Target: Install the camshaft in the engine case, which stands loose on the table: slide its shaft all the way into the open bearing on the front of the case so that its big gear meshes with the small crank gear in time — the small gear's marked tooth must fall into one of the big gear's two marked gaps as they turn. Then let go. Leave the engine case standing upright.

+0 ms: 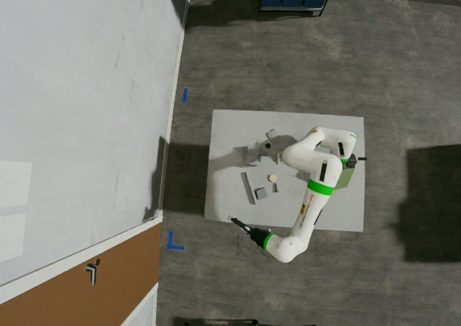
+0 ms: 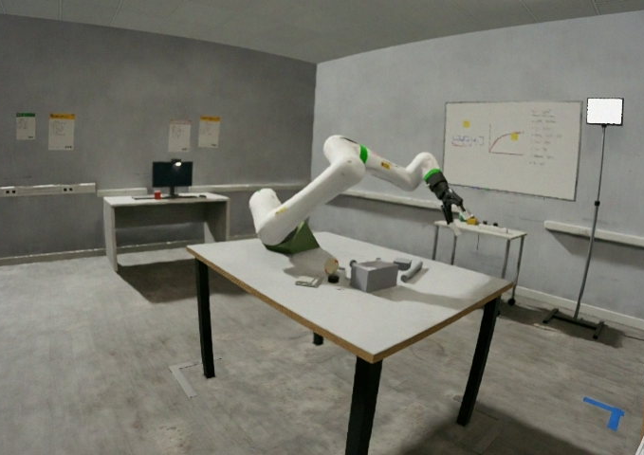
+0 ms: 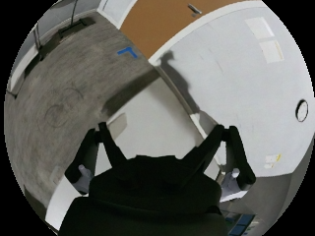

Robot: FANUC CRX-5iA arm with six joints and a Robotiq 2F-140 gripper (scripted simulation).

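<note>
Right now my hand is 56 cm to the left of the black disc, 22 cm past it and 20 cm above it. Round my hand: grey bar 22 cm to the right, 19 cm below, 10 cm behind; tan disc 31 cm to the right, 26 cm behind, 20 cm below; small grey block 19 cm below, 18 cm to the right, 18 cm behind.
</note>
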